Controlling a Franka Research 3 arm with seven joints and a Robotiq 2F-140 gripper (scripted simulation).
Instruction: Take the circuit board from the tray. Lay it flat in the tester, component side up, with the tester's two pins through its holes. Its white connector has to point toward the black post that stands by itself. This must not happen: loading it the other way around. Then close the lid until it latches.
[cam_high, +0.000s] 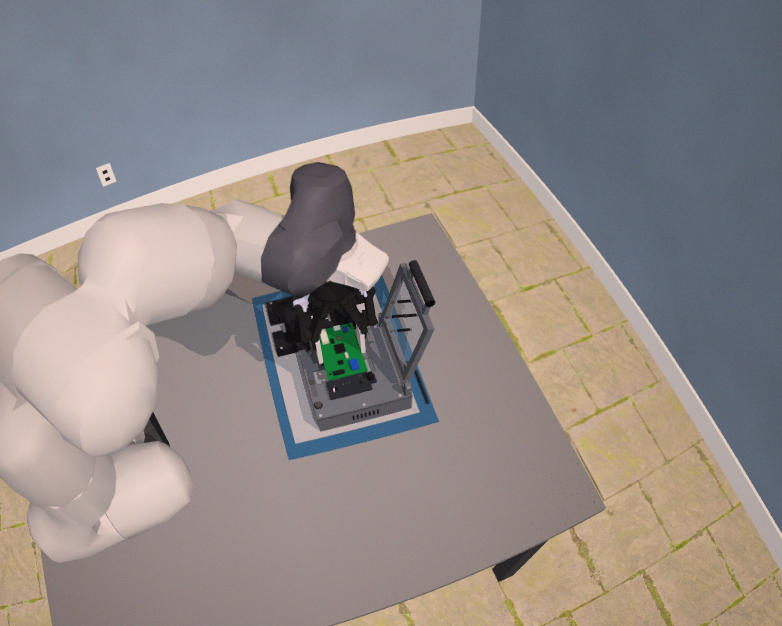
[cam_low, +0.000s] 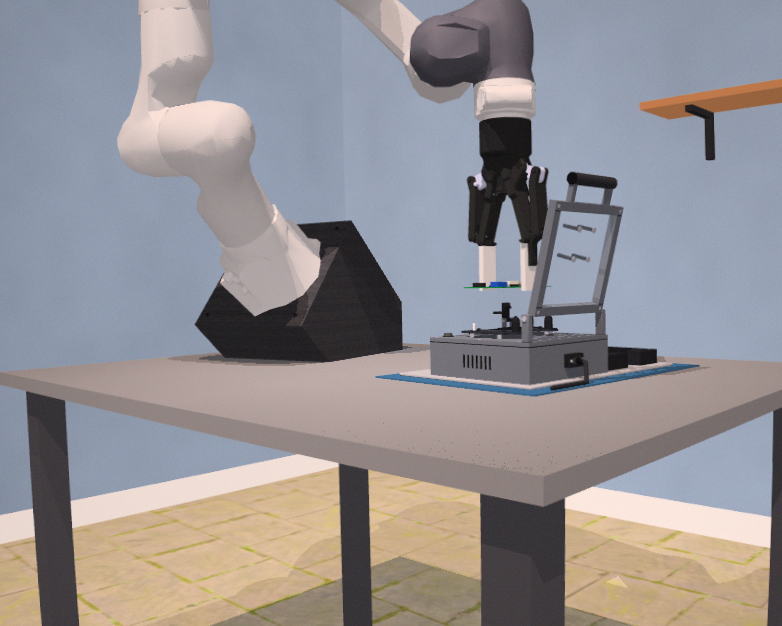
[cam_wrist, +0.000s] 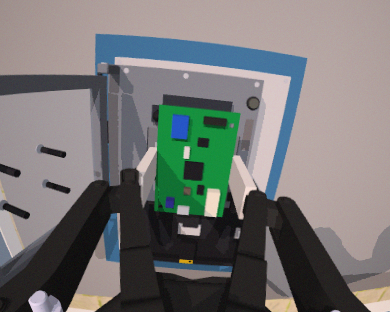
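My hand is 20 mm above the green circuit board. From my hand the other things lie so: black nest (10 mm ahead, 10 mm to the left, 80 mm below); then tester lid (130 mm ahead, 10 mm to the right, 30 mm above).
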